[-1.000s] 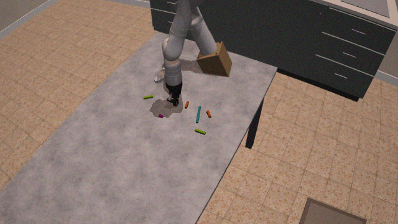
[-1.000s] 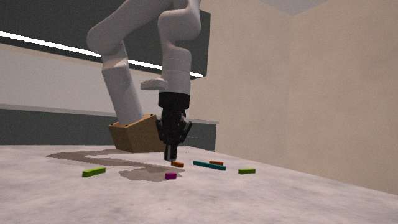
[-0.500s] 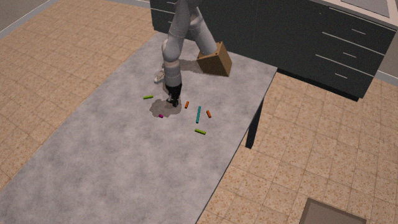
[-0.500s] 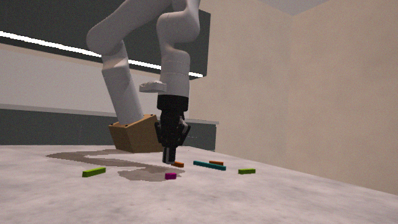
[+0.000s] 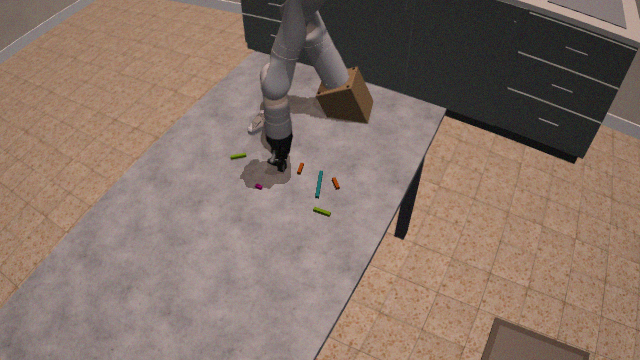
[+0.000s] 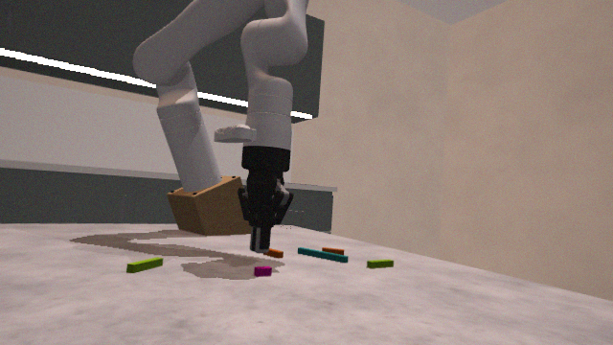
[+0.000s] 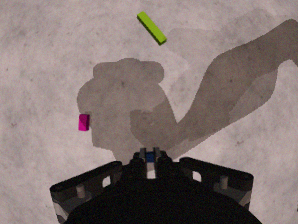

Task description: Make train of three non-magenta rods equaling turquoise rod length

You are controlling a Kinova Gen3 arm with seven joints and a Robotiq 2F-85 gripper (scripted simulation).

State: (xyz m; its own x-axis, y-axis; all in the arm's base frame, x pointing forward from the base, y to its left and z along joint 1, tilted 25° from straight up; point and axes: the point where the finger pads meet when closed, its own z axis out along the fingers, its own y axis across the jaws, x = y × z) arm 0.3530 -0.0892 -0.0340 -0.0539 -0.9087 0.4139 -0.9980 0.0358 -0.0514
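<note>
Now: the blue rod 20 mm below my hand. The rest, counted from my hand: turquoise rod: 20 mm ahead, 120 mm to the left, 30 mm below; then magenta rod: 80 mm ahead, 50 mm to the right, 30 mm below.
</note>
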